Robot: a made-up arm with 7 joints. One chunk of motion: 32 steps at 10 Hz.
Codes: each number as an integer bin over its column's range. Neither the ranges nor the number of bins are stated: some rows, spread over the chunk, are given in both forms.
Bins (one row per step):
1: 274 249 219 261 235 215
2: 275 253 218 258 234 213
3: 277 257 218 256 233 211
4: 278 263 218 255 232 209
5: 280 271 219 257 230 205
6: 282 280 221 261 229 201
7: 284 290 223 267 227 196
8: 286 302 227 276 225 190
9: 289 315 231 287 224 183
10: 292 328 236 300 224 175
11: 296 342 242 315 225 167
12: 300 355 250 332 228 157
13: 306 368 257 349 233 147
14: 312 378 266 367 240 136
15: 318 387 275 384 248 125
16: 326 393 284 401 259 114
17: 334 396 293 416 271 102
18: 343 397 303 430 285 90
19: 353 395 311 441 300 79
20: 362 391 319 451 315 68
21: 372 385 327 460 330 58
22: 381 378 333 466 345 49
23: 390 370 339 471 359 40
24: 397 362 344 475 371 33
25: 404 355 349 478 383 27
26: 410 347 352 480 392 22
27: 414 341 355 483 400 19
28: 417 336 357 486 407 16
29: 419 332 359 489 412 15
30: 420 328 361 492 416 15
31: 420 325 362 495 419 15
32: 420 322 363 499 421 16
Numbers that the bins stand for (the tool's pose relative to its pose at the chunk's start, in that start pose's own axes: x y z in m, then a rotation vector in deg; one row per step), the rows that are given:
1: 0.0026 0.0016 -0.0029 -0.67 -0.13 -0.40
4: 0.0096 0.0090 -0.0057 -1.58 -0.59 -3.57
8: 0.0237 0.0296 0.0197 1.59 -1.66 -13.61
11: 0.0413 0.0507 0.0620 7.47 -1.66 -25.76
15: 0.0801 0.0745 0.1550 17.86 1.86 -47.95
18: 0.1241 0.0798 0.2339 24.79 7.50 -66.45
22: 0.1910 0.0697 0.3184 30.22 16.66 -88.11
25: 0.2315 0.0576 0.3635 32.03 22.46 -99.73
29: 0.2580 0.0454 0.3917 33.68 26.89 -106.07
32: 0.2597 0.0401 0.4029 35.19 28.26 -105.55
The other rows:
2: 0.0043 0.0037 -0.0057 -1.12 -0.28 -1.46
3: 0.0079 0.0058 -0.0057 -1.42 -0.43 -2.51
5: 0.0132 0.0132 -0.0029 -1.27 -0.89 -5.68
6: 0.0167 0.0179 0.0028 -0.67 -1.05 -7.80
7: 0.0202 0.0232 0.0084 0.23 -1.35 -10.44
9: 0.0290 0.0364 0.0310 3.25 -1.81 -17.31
10: 0.0343 0.0433 0.0450 5.21 -1.81 -21.53
12: 0.0484 0.0576 0.0845 10.03 -1.20 -31.05
13: 0.0589 0.0644 0.1042 12.59 -0.43 -36.33
14: 0.0695 0.0697 0.1296 15.30 0.63 -42.14
16: 0.0942 0.0777 0.1803 20.42 3.53 -53.77
17: 0.1083 0.0792 0.2057 22.68 5.37 -60.11
19: 0.1417 0.0787 0.2564 26.45 9.79 -72.26
20: 0.1576 0.0766 0.2789 27.96 12.08 -78.07
21: 0.1752 0.0734 0.3015 29.32 14.37 -83.35
23: 0.2069 0.0655 0.3353 30.97 18.80 -92.86
24: 0.2192 0.0613 0.3494 31.58 20.63 -96.56
26: 0.2421 0.0533 0.3719 32.33 23.84 -102.38
27: 0.2492 0.0502 0.3804 32.78 25.06 -103.96
28: 0.2544 0.0475 0.3860 33.23 26.13 -105.55
30: 0.2597 0.0433 0.3973 34.14 27.50 -106.07
31: 0.2597 0.0417 0.4001 34.59 27.96 -106.07

